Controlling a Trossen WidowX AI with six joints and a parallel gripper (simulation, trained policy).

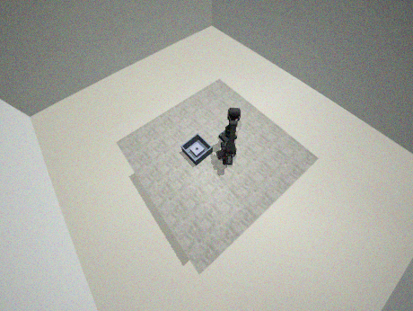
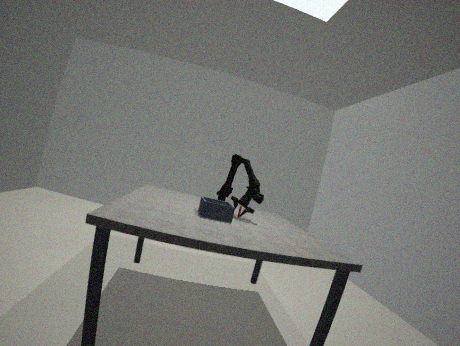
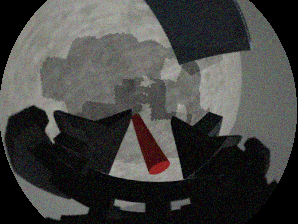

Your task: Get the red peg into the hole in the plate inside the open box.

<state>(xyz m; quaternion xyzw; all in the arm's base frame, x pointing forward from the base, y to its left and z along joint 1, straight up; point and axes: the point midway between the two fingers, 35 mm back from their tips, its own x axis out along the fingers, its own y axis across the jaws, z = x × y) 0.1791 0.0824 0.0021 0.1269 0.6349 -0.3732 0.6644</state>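
The red peg lies 1 cm ahead of my gripper tip, 2 cm to the left of it and 3 cm above it. Round my gripper tip: blue-grey box 12 cm ahead, 19 cm to the right, 1 cm above; plate 12 cm ahead, 19 cm to the right, 3 cm above.
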